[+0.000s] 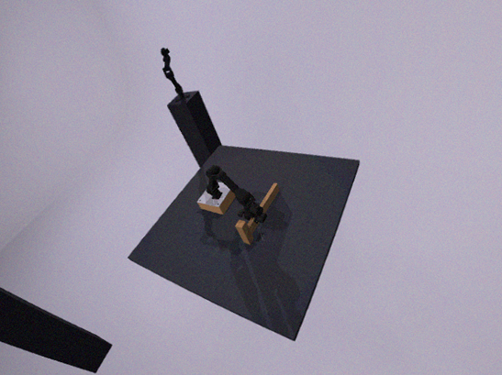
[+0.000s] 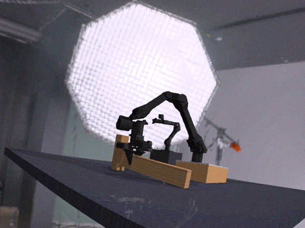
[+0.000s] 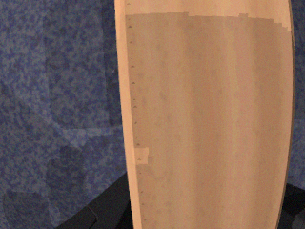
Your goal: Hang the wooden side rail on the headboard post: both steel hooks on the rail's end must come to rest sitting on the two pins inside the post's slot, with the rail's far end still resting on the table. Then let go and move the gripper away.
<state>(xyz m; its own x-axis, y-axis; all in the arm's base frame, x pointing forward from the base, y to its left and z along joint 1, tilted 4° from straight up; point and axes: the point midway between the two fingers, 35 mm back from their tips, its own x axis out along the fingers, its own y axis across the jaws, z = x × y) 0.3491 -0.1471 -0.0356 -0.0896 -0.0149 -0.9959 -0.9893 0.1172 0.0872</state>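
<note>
Now: the wooden headboard post 11 cm to the right of my gripper tip, 4 cm above it and 1 cm behind it.
</note>
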